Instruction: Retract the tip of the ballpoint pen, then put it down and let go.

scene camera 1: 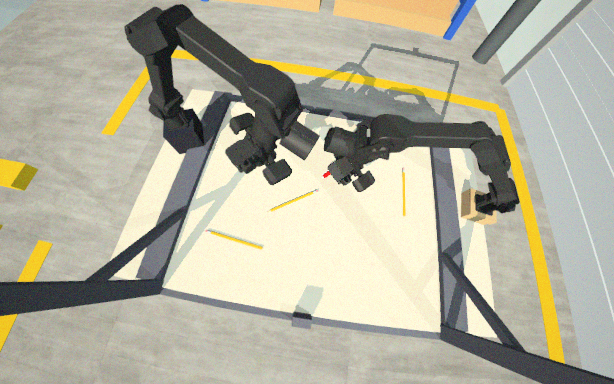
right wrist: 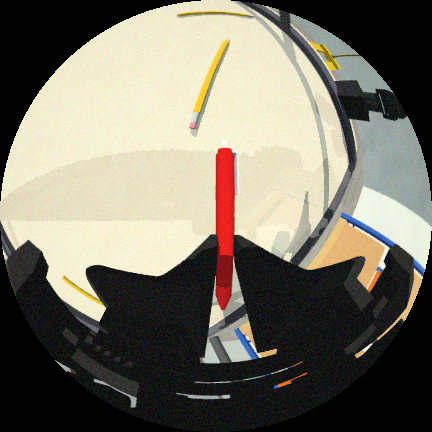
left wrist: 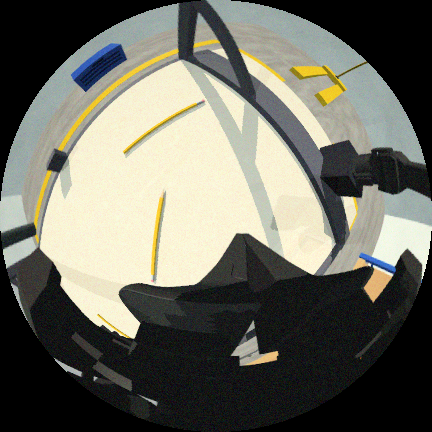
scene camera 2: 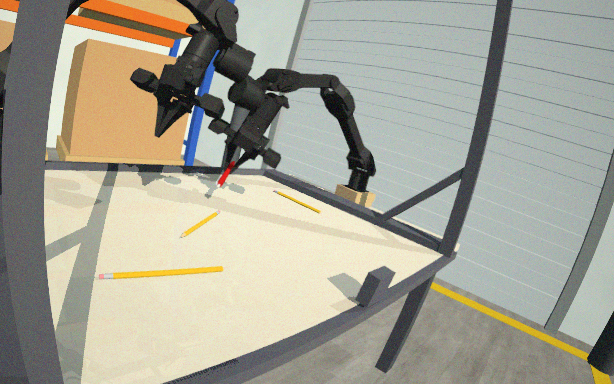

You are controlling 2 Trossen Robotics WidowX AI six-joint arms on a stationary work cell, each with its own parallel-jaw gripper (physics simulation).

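Where they show: left gripper, between the fingertips: (left wrist: 240, 238) (scene camera 2: 156, 136); right gripper, between the fingertips: (right wrist: 224, 240) (scene camera 2: 227, 172); left arm's base, origin of its link: (scene camera 1: 178, 122) (left wrist: 356, 168); right arm's base, origin of its link: (scene camera 1: 483, 205) (scene camera 2: 356, 189).
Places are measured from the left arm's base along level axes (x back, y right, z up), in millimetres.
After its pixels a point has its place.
A red ballpoint pen (scene camera 1: 327, 174) @[x -437, y 291, z -40 mm] (scene camera 2: 226, 174) @[x -466, y 283, z -32 mm] (right wrist: 225, 200) @[x -458, y 284, z -33 mm] is held tilted above the table by my right gripper (scene camera 2: 232, 165) @[x -483, y 274, z -31 mm] (right wrist: 224, 240) @[x -483, y 274, z -31 mm], which is shut on it. In the right wrist view its white button end points away from the gripper, with a pale clip along one side, and its red cone end lies back between the fingers. No writing point can be made out at the cone. My left gripper (scene camera 2: 159, 134) @[x -227, y 253, z 52 mm] (left wrist: 240, 238) @[x -227, y 253, z 52 mm] is shut and empty, higher than the pen and to its left in scene camera 2. In scene camera 1 both grippers' fingertips are hidden.
Yellow pencils lie on the cream table (scene camera 1: 350, 280) @[x -418, y 619, z -106 mm]: a middle pencil (scene camera 1: 293, 200) @[x -315, y 330, z -100 mm] (scene camera 2: 200, 224) @[x -300, y 336, z -101 mm] (left wrist: 157, 236) @[x -304, y 329, z -100 mm] (right wrist: 210, 82) @[x -342, y 323, z -100 mm], a front-left pencil (scene camera 1: 235, 239) @[x -109, y 410, z -99 mm] (scene camera 2: 161, 272) @[x -97, y 407, z -100 mm] and a right pencil (scene camera 1: 404, 192) @[x -705, y 399, z -100 mm] (scene camera 2: 297, 202) @[x -700, y 400, z -104 mm]. A dark block (scene camera 1: 302, 319) @[x -252, y 669, z -49 mm] (scene camera 2: 376, 286) @[x -222, y 674, z -63 mm] stands at the front edge.
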